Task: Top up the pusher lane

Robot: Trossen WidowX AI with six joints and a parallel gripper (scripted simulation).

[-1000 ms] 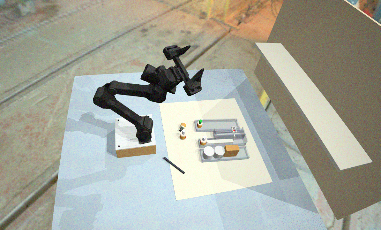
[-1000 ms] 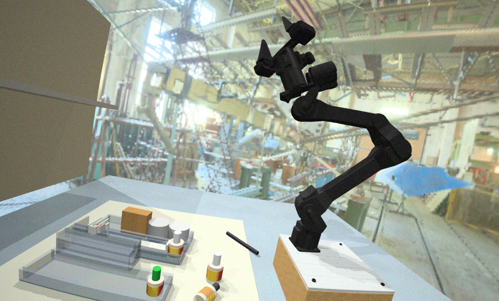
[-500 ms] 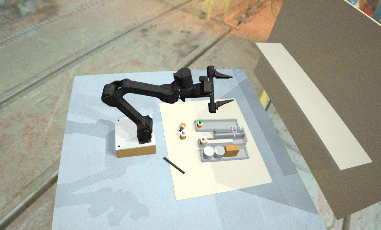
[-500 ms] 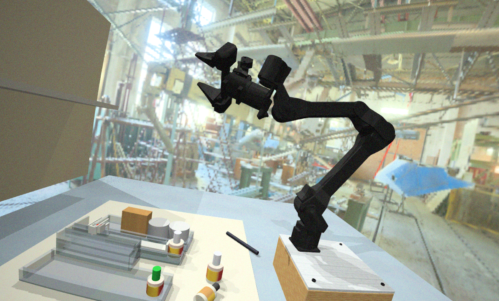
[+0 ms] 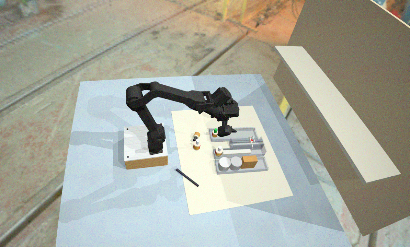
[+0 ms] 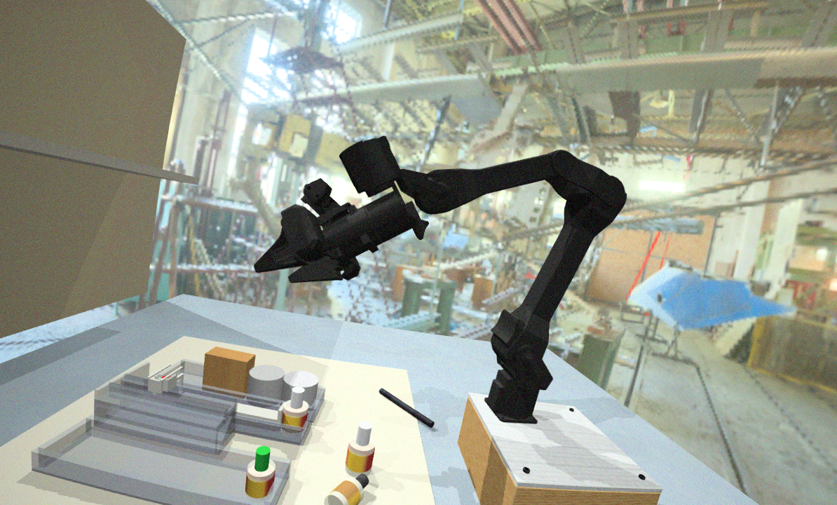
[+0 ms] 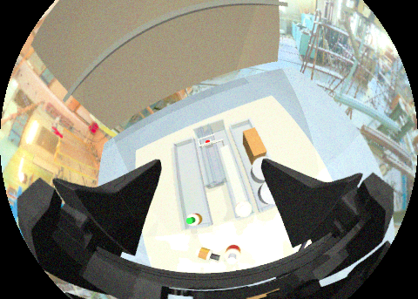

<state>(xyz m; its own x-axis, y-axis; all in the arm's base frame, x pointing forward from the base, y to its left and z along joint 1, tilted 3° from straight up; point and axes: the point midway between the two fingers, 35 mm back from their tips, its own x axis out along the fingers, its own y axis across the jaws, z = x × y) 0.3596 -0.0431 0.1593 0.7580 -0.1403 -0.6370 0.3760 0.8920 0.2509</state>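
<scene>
Now: the small bottle 140 mm behind my gripper tip, 120 mm to the left of it and 230 mm below it. Round my gripper tip: white pusher plate: 60 mm ahead, 200 mm below; tan box: 70 mm ahead, 110 mm to the right, 210 mm below; black rod: 250 mm behind, 100 mm to the right, 240 mm below.
</scene>
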